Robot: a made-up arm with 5 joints.
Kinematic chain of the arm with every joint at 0, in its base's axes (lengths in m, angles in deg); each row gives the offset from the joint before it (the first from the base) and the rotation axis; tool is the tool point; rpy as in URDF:
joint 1: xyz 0.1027 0 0.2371 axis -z
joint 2: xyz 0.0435 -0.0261 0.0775 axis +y
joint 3: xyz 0.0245 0 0.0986 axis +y
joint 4: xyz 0.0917 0 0.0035 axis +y
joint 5: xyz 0.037 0.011 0 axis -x
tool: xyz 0 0 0 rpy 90 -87.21 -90
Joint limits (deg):
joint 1: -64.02..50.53
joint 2: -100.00..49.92
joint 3: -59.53..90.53
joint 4: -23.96..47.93
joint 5: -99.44..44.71
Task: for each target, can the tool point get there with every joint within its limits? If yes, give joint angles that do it. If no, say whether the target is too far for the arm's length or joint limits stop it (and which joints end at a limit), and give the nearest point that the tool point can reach.
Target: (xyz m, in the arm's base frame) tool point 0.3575 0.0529 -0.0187
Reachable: no: too far | nearest point 0.2747 0.0357 0.2370 | short by 0.269 m
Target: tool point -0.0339 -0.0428 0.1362
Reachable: no: joint limits stop it (at a limit: joint 1, joint 2) | nearest point 0.1239 -0.0494 0.2610 | short by 0.201 m
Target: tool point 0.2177 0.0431 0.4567
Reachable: yes | joints -27.59 -34.17 3.02 36.81 -21.99
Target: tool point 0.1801 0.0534 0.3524
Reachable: yes | joints -43.84 -62.35 77.97 -2.67 -40.58
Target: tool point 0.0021 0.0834 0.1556
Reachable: no: joint limits stop it (at a limit: joint 1, joint 2) | nearest point 0.1497 0.0619 0.2446 | short by 0.174 m
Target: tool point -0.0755 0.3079 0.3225
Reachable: no: too far | nearest point -0.0246 0.1308 0.3481 | short by 0.186 m
